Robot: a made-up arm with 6 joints.
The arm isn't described. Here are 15 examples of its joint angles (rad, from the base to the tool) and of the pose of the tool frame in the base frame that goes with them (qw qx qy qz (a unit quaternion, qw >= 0); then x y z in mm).
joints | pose
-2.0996 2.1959 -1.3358 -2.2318 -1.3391 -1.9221 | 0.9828 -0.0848 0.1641 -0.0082 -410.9 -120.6 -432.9
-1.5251 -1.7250 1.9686 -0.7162 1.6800 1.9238 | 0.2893 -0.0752 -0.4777 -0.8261 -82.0 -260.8 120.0
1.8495 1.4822 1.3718 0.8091 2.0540 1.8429 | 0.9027 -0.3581 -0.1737 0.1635 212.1 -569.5 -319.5
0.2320 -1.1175 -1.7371 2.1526 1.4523 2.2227 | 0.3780 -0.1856 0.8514 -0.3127 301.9 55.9 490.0
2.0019 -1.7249 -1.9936 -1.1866 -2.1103 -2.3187 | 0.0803 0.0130 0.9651 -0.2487 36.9 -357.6 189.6
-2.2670 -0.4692 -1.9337 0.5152 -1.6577 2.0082 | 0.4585 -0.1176 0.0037 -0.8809 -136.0 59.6 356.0
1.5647 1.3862 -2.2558 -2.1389 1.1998 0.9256 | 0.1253 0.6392 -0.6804 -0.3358 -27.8 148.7 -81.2
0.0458 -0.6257 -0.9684 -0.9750 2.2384 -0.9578 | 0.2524 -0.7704 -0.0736 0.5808 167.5 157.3 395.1
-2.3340 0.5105 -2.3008 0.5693 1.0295 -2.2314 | 0.1530 0.4618 -0.7473 -0.4527 386.6 -3.8 281.3
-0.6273 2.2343 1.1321 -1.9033 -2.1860 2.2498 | 0.8664 0.4247 -0.1198 0.2335 131.4 551.3 -129.7
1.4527 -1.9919 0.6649 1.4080 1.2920 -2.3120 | 0.0165 0.0168 0.9983 0.0540 718.0 82.3 386.6
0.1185 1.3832 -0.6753 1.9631 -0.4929 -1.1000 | 0.4339 -0.0230 -0.8128 0.3879 -74.3 630.4 -413.9
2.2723 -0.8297 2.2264 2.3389 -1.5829 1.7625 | 0.0121 0.1876 -0.1056 0.9765 130.0 276.8 -77.5
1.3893 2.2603 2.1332 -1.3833 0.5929 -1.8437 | 0.5255 -0.0657 0.7713 -0.3531 132.6 -188.7 118.3
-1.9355 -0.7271 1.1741 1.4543 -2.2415 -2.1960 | 0.1283 0.5420 -0.2622 0.7881 -238.5 -409.3 -334.9
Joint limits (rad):
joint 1: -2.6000..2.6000
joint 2: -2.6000..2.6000
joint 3: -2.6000..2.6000
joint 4: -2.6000..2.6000
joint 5: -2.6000..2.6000
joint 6: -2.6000..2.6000
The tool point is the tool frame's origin. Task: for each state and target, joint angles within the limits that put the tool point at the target. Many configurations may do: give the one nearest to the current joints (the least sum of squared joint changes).
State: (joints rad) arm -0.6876 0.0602 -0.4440 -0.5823 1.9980 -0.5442
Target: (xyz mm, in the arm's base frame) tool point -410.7 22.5 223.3
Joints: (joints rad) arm -0.8358 0.4654 -0.5947 -0.6502 2.3430 -0.6189
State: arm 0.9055 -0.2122 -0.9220 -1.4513 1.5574 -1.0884
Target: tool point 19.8 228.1 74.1
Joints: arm 1.1174 0.7353 -1.0744 -2.0345 1.3594 -1.4663
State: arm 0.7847 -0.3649 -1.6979 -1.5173 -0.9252 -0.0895
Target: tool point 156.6 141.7 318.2
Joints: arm 0.7512 -0.0303 -2.0249 -1.9358 -0.4278 -0.2785
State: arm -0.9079 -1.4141 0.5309 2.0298 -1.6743 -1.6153
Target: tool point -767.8 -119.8 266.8
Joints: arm -1.8011 -1.5250 -0.0626 2.5192 -2.1192 -1.9479
